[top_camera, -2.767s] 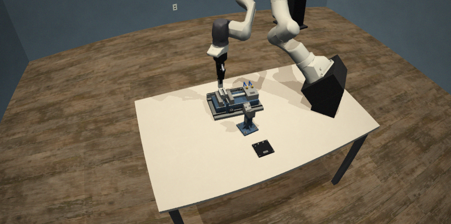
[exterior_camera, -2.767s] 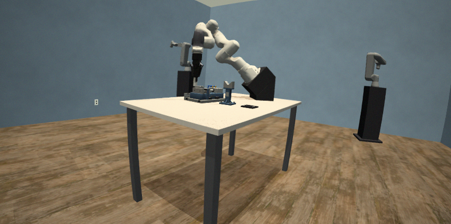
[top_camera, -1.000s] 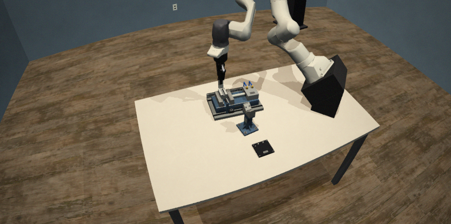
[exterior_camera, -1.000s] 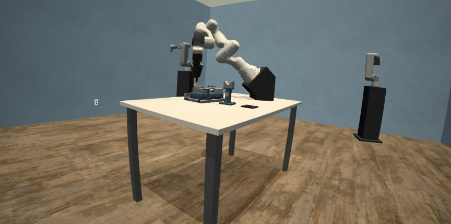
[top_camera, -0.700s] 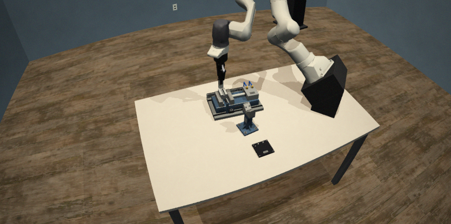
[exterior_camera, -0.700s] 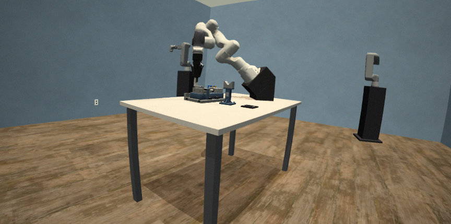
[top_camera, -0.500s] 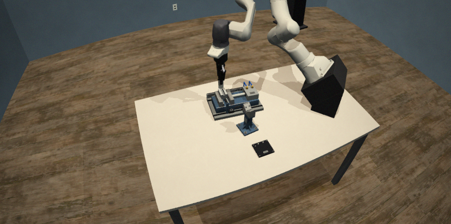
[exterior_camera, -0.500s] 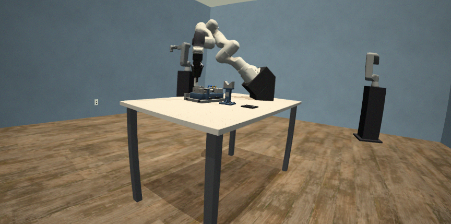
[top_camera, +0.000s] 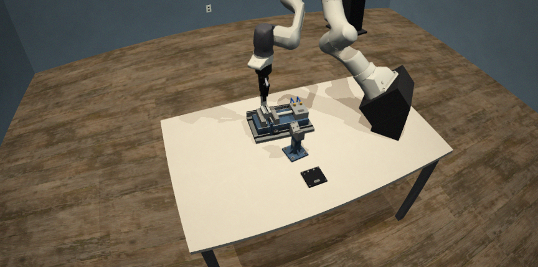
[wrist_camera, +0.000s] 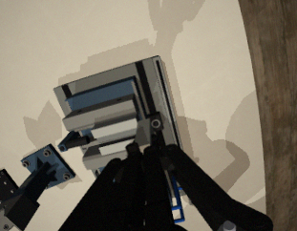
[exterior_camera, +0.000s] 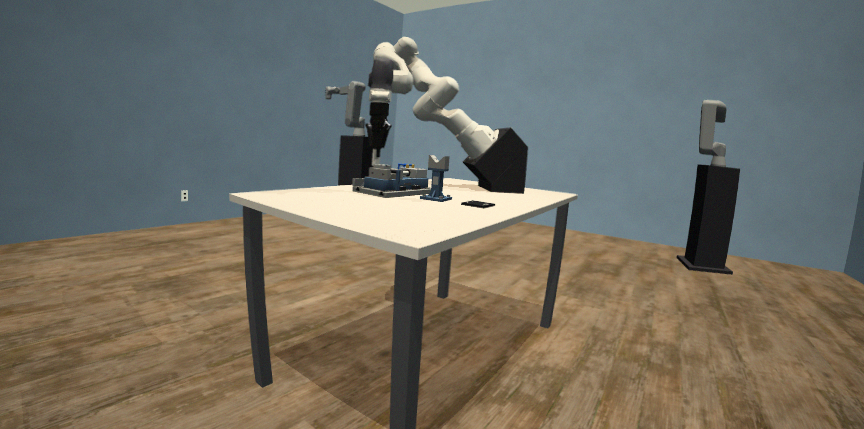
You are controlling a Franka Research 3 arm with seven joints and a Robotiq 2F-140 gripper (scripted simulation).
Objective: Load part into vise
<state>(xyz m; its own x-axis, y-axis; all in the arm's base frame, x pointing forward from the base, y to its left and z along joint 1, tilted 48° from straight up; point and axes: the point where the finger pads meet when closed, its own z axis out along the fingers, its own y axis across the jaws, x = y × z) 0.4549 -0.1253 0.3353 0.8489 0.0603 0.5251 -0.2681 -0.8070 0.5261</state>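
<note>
My hand is 40 mm to the right of the part, 30 mm above it and 10 mm short of it. From my hand the other things lie so: black infeed plate 430 mm to the left, 130 mm below, 30 mm ahead; then vise 100 mm below, 80 mm to the left, 50 mm behind; then air cylinder 140 mm behind, 100 mm to the left, 60 mm below.
</note>
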